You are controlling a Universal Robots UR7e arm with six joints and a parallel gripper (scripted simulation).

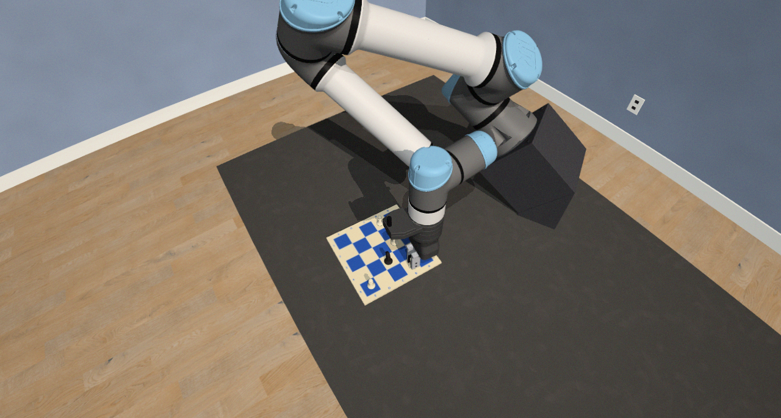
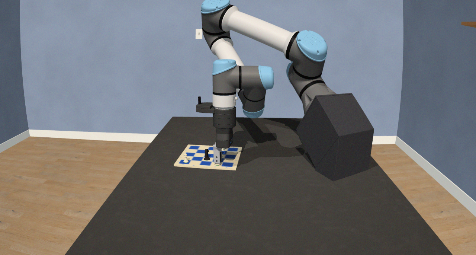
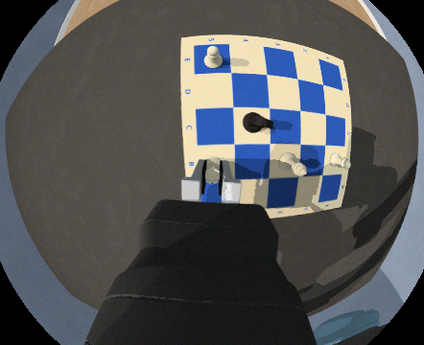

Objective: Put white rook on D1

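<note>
Right now the white rook is 10 mm below my hand. Also, from my hand: black piece (40 mm ahead, 50 mm to the right, 10 mm below); blue-and-cream chessboard (30 mm ahead, 90 mm to the right, 30 mm below).
</note>
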